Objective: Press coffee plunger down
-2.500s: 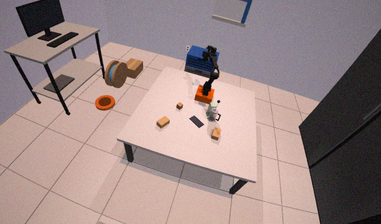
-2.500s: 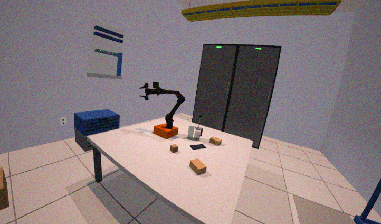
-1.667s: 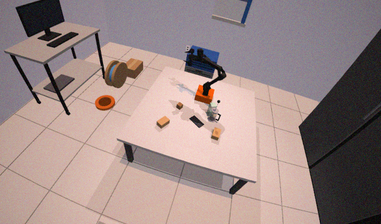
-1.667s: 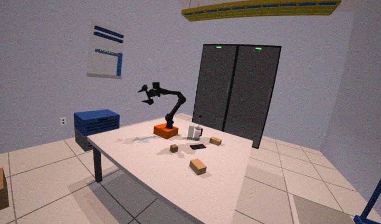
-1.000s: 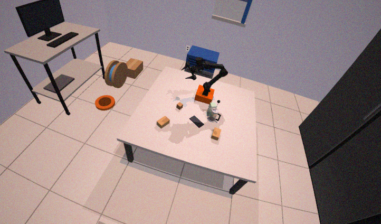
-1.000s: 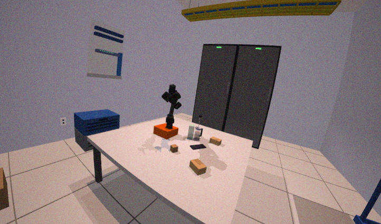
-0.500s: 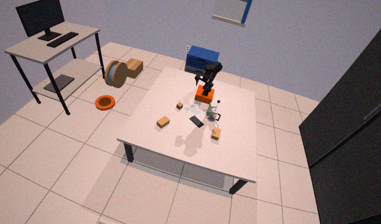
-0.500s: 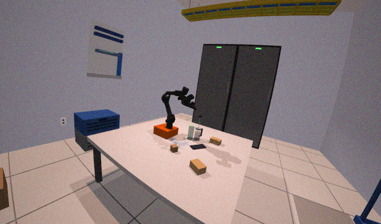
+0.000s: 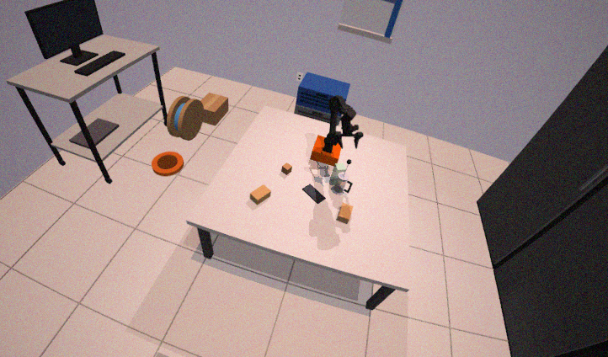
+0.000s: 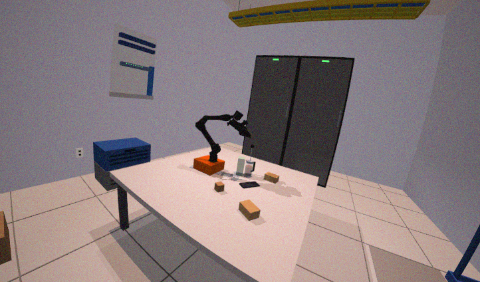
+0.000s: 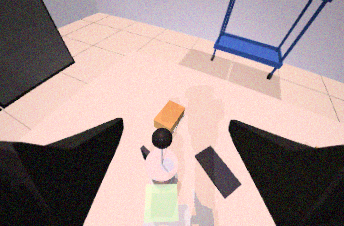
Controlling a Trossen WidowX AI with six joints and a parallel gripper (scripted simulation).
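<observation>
My gripper tip is 220 mm above the glass coffee press, 40 mm to the right of it and 20 mm short of it. From my gripper tip the other things lie so: black flat slab: 350 mm below, 120 mm to the right, 120 mm ahead; pale green block: 270 mm below, 50 mm behind, 10 mm to the right; small brown cube: 350 mm to the right, 330 mm below, 10 mm ahead.
</observation>
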